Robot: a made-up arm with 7 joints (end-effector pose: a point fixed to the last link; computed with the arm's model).
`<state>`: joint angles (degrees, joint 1 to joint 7).
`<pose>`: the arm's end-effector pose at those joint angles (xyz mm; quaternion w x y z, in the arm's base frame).
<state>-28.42 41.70 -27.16 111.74 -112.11 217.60 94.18</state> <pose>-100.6 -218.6 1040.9 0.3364 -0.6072 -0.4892 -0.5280</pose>
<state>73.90 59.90 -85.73 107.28 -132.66 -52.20 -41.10</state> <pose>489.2 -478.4 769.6 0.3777 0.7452 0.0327 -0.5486</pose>
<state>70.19 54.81 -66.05 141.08 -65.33 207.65 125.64</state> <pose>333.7 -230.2 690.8 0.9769 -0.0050 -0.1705 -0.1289</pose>
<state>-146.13 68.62 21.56 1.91 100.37 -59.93 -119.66</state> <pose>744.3 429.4 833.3 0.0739 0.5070 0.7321 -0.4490</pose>
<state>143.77 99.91 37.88 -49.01 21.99 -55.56 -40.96</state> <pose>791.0 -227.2 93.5 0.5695 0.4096 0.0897 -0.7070</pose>
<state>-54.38 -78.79 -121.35 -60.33 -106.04 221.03 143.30</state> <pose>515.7 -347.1 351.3 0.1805 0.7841 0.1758 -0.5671</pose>
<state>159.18 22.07 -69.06 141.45 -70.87 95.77 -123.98</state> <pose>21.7 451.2 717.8 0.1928 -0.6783 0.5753 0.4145</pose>
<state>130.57 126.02 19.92 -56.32 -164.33 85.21 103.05</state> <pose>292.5 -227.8 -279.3 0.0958 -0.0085 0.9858 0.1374</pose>
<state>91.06 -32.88 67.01 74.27 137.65 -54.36 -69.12</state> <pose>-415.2 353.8 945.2 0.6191 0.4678 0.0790 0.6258</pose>
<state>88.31 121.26 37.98 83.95 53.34 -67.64 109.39</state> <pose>-267.5 -531.6 554.3 0.3365 -0.8542 -0.2618 -0.2977</pose>
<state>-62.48 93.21 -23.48 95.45 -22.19 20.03 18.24</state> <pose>-523.6 290.6 925.6 0.3125 0.2890 -0.5862 0.6893</pose>
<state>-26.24 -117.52 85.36 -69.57 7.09 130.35 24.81</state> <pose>201.3 -646.4 211.2 0.2485 -0.2729 -0.5912 0.7171</pose>
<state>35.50 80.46 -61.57 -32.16 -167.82 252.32 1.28</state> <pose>-742.7 -252.7 556.3 0.7424 0.2912 0.5129 0.3177</pose>
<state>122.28 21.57 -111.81 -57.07 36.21 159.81 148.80</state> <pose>-85.9 -259.7 1116.6 0.4905 0.4264 -0.7571 0.0661</pose>
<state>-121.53 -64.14 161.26 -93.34 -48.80 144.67 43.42</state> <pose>-431.2 -244.3 292.1 0.4738 -0.8125 -0.3287 0.0850</pose>
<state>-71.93 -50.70 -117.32 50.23 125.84 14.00 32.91</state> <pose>-351.6 -641.5 1038.8 0.0651 0.1635 -0.7667 0.6174</pose>
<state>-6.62 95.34 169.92 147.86 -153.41 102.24 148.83</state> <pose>-73.1 -195.7 191.0 0.5985 0.0853 0.7962 -0.0244</pose>
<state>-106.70 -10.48 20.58 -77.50 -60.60 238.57 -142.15</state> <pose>-183.7 330.4 1000.5 0.4038 0.8711 0.0807 0.2676</pose>
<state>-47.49 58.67 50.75 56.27 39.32 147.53 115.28</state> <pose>-197.0 426.2 1036.5 0.9233 -0.0105 -0.2859 -0.2563</pose>
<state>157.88 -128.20 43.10 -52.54 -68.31 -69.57 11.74</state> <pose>-492.2 634.1 252.1 0.5658 0.5963 0.5683 0.0385</pose>
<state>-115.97 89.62 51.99 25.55 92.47 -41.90 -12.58</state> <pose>562.3 701.4 564.8 0.2945 0.8892 0.3190 -0.1441</pose>
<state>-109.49 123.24 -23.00 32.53 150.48 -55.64 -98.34</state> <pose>255.9 857.4 223.1 0.3045 0.1764 0.7971 -0.4907</pose>
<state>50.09 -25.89 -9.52 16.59 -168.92 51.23 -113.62</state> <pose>355.5 456.7 1225.9 0.8482 -0.0257 0.0330 -0.5280</pose>
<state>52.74 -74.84 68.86 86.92 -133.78 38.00 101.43</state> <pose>-28.0 698.3 547.3 0.3293 -0.7483 -0.4717 -0.3303</pose>
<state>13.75 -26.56 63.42 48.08 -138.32 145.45 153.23</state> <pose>270.5 298.0 1142.0 0.6608 -0.5367 -0.4702 -0.2330</pose>
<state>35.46 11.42 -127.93 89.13 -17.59 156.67 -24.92</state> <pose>-69.9 -534.8 948.7 0.8280 0.2521 -0.0788 0.4946</pose>
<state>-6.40 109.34 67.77 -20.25 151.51 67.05 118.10</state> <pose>-855.8 -40.0 44.7 0.1235 0.8534 0.3009 -0.4072</pose>
